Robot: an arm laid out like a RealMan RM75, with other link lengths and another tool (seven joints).
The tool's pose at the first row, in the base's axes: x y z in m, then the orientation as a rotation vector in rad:
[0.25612 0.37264 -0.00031 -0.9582 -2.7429 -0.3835]
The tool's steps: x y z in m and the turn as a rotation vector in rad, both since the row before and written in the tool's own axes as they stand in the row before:
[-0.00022 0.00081 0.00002 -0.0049 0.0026 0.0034]
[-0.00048 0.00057 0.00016 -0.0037 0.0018 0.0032]
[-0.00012 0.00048 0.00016 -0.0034 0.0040 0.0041]
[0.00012 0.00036 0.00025 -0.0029 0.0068 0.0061]
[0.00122 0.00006 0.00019 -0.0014 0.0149 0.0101]
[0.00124 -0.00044 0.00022 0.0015 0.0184 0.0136]
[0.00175 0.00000 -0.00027 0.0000 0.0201 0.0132]
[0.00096 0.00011 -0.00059 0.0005 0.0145 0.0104]
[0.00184 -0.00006 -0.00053 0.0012 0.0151 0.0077]
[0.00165 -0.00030 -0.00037 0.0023 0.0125 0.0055]
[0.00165 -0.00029 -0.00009 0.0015 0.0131 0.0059]
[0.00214 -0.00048 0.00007 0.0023 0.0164 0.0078]
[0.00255 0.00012 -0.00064 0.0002 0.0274 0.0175]
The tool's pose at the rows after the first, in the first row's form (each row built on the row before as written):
[0.25680 0.37313 -0.00025 -0.9628 -2.7389 -0.3908]
[0.25751 0.37333 -0.00044 -0.9672 -2.7356 -0.3961]
[0.25789 0.37367 -0.00054 -0.9717 -2.7298 -0.4017]
[0.25800 0.37409 -0.00067 -0.9774 -2.7203 -0.4073]
[0.25710 0.37491 -0.00047 -0.9841 -2.7011 -0.4131]
[0.25586 0.37539 -0.00037 -0.9928 -2.6765 -0.4154]
[0.25461 0.37633 0.00046 -1.0004 -2.6507 -0.4205]
[0.25408 0.37677 0.00136 -1.0067 -2.6315 -0.4232]
[0.25281 0.37763 0.00251 -1.0090 -2.6134 -0.4258]
[0.25150 0.37826 0.00343 -1.0093 -2.5989 -0.4263]
[0.25016 0.37900 0.00412 -1.0101 -2.5837 -0.4280]
[0.24833 0.37996 0.00486 -1.0114 -2.5644 -0.4295]
[0.24680 0.38130 0.00653 -1.0201 -2.5295 -0.4354]

